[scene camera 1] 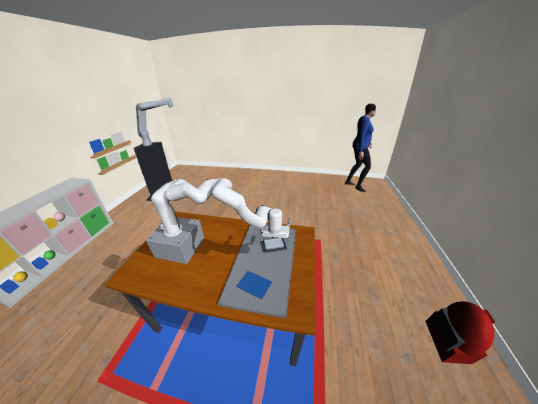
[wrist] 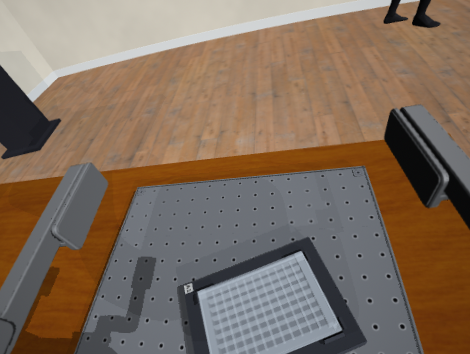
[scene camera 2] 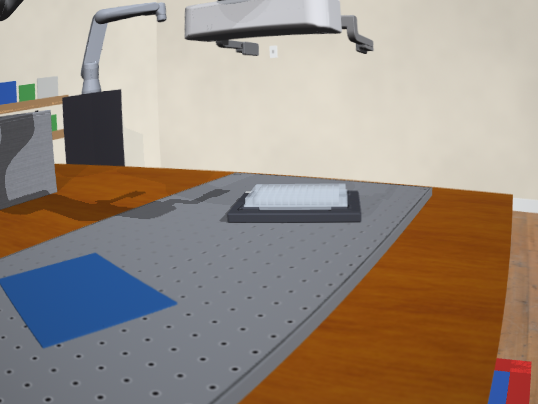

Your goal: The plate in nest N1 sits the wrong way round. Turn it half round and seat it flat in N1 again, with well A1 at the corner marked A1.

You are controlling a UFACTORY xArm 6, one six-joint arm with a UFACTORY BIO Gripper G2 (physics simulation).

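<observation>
The clear well plate [scene camera 1: 274,244] [scene camera 2: 297,196] [wrist: 270,305] sits in the dark nest [scene camera 2: 295,218] [wrist: 240,269] and looks level in the scene camera 2 view. A white label reading A1 [wrist: 188,288] is on the nest's left far corner in the wrist view. Which corner of the plate holds well A1 cannot be made out. My gripper [scene camera 2: 308,48] [wrist: 250,181] is wide open and empty, well above the plate, with its fingers apart from it. The near part of the plate and nest is cut off in the wrist view.
The nest stands on a grey perforated board [scene camera 1: 260,265] [scene camera 2: 240,260] [wrist: 200,210] on the wooden table [scene camera 1: 190,285] [scene camera 2: 400,280]. A flat blue square [scene camera 1: 254,284] [scene camera 2: 90,300] lies nearer the board's front. A person [scene camera 1: 365,135] stands on the floor beyond the table.
</observation>
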